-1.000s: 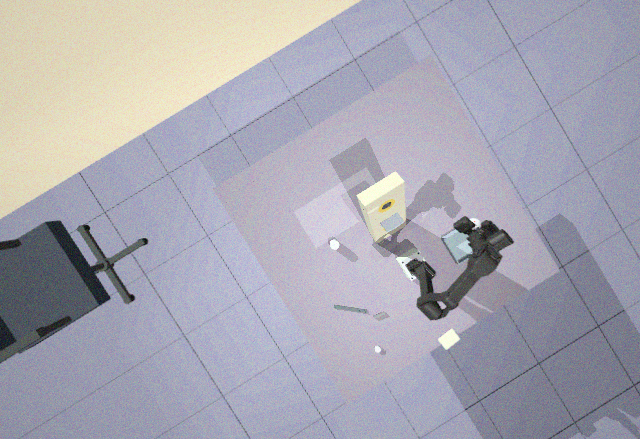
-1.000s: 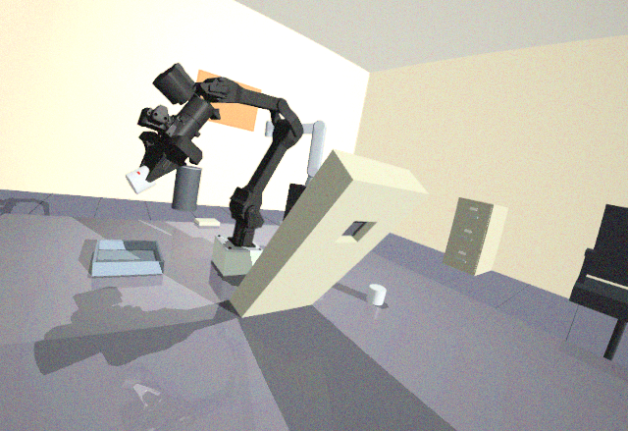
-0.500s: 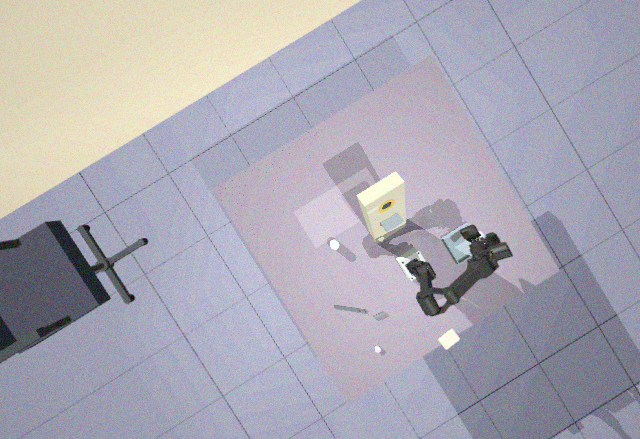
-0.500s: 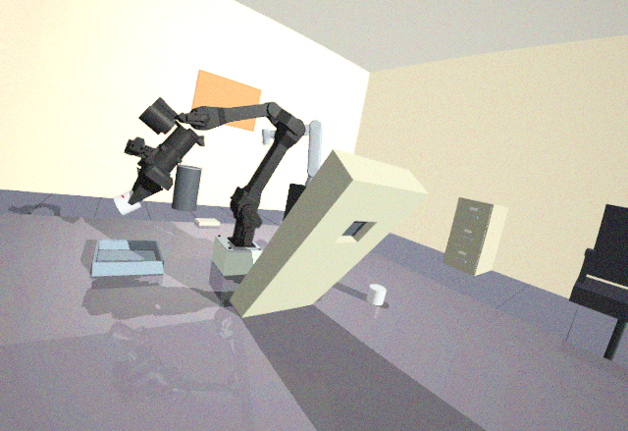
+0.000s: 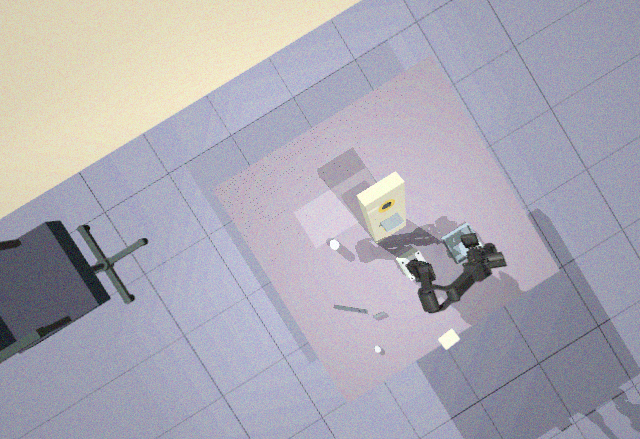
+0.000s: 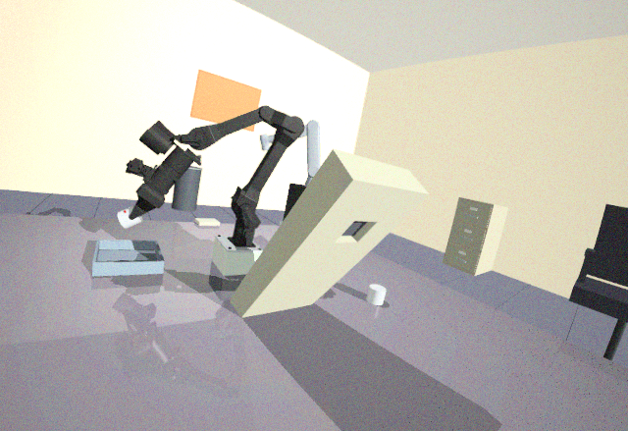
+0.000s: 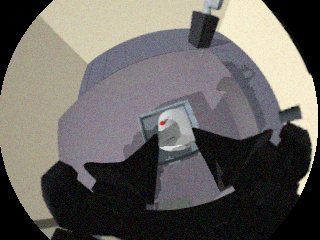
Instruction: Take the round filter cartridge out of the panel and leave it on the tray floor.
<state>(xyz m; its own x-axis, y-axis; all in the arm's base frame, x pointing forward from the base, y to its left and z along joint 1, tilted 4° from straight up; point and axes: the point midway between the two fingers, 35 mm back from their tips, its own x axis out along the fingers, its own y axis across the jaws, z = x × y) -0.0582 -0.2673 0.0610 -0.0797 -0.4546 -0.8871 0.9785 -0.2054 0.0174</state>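
Now: gripper tip 110 mm above the pale blue tray. Also, from my gripper tip: grey-white filter cartridge: right at my gripper tip; white block: 380 mm behind, 320 mm to the left, 110 mm below; cream service panel: 390 mm ahead, 270 mm to the left, 60 mm above.
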